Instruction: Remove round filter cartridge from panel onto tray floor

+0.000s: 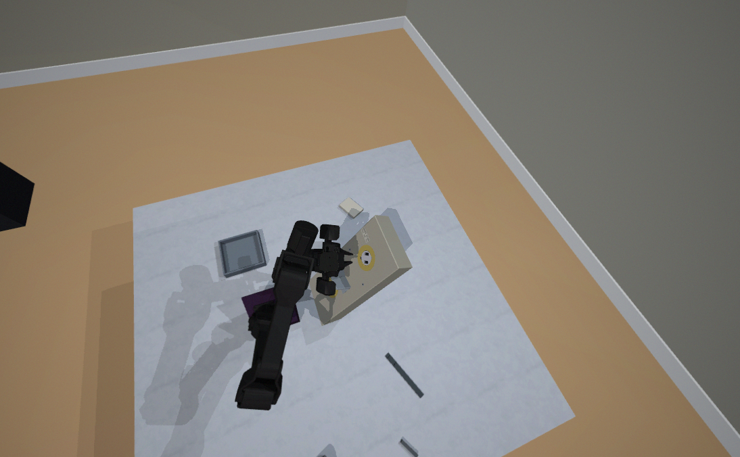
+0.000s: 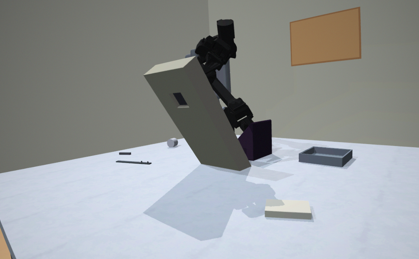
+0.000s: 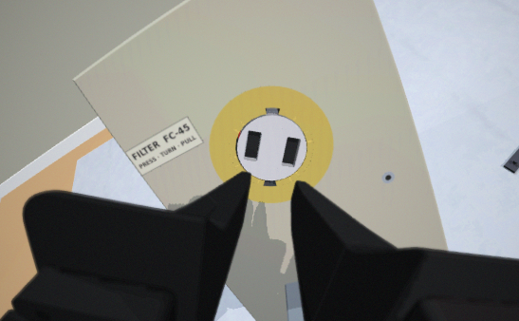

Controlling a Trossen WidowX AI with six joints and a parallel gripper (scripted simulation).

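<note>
Now: the round filter cartridge 60 mm ahead of my gripper tip and 50 mm below it. The rest, counted from my gripper tip: small grey cylinder (480 mm to the right, 290 mm below, 240 mm behind); grey tray (370 mm behind, 310 mm below, 270 mm to the left); cream flat block (350 mm to the left, 310 mm below, 110 mm ahead).
</note>
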